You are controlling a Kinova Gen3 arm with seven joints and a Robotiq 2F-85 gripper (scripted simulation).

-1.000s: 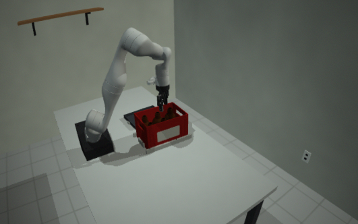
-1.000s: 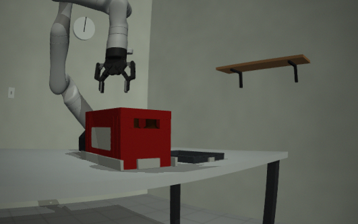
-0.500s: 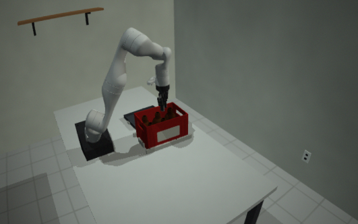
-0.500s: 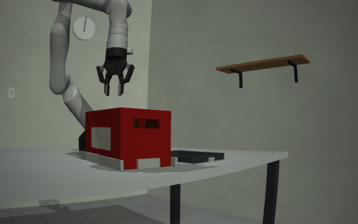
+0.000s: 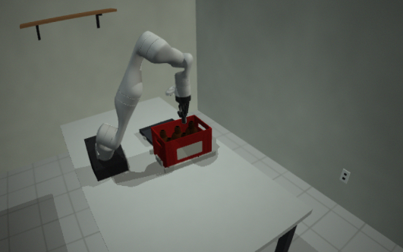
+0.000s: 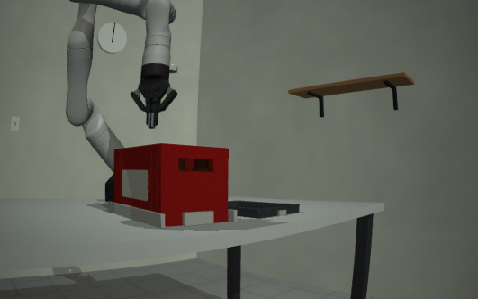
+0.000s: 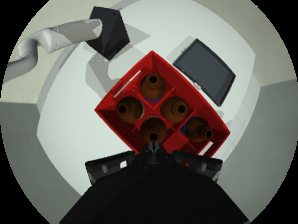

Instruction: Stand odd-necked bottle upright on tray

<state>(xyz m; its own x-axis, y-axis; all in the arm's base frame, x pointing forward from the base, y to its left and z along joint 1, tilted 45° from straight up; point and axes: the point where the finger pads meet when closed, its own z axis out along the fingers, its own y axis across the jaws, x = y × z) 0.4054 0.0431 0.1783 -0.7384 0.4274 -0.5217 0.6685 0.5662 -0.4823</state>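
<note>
My gripper is now 160 mm above the red crate and 40 mm to the right of it. Also, from my hand: dark tray: 320 mm to the left, 230 mm below, 10 mm behind.
</note>
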